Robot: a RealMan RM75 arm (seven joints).
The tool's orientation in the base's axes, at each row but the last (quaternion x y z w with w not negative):
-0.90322 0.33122 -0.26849 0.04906
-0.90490 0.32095 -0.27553 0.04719
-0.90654 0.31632 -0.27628 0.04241
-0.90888 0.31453 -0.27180 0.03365
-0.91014 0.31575 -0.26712 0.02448
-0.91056 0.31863 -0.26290 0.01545
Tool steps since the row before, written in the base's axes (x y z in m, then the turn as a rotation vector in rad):
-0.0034 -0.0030 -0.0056 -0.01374 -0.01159 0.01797
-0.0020 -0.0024 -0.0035 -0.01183 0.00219 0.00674
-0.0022 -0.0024 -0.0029 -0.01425 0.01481 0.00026
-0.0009 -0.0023 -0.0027 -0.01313 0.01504 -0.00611
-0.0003 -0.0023 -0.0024 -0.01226 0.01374 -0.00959
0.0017 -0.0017 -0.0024 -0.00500 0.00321 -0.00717
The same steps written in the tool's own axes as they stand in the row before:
-0.0028 0.0058 0.0033 0.00663 0.01206 -0.02137
-0.0015 0.0039 0.0021 -0.00577 0.00307 -0.01214
-0.0014 0.0039 0.0015 -0.01794 -0.00402 -0.00919
-0.0005 0.0030 0.0021 -0.02036 -0.00334 -0.00322
0.0000 0.0025 0.0022 -0.02066 -0.00205 0.00035
0.0010 0.0009 0.0031 -0.00854 0.00171 0.00328

